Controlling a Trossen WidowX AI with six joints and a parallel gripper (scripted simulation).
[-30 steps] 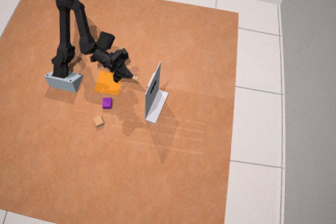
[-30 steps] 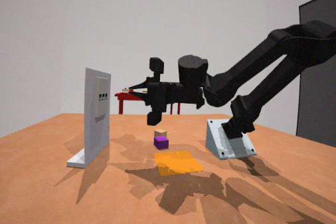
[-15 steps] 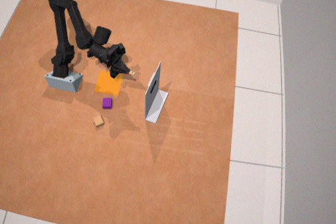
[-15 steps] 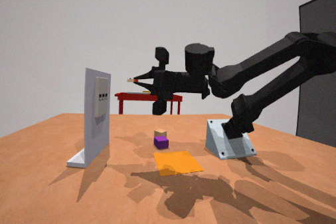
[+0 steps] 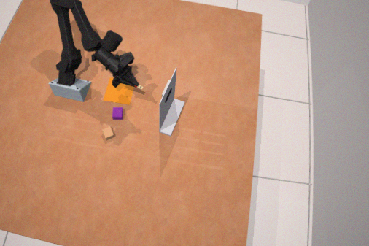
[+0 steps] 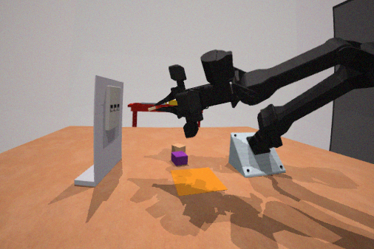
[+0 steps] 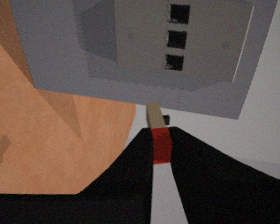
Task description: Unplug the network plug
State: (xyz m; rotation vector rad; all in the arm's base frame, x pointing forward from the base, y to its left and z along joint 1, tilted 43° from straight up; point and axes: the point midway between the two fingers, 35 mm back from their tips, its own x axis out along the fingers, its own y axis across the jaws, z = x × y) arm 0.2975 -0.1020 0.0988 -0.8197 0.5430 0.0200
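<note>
Now: gripper tip 18 cm above the orange marked square, 11 cm past it and 6 cm to the right of it. The rest, counted from my gripper tip: network plug: 1 cm ahead; upright grey panel: 13 cm ahead, 7 cm below, 2 cm to the right.
</note>
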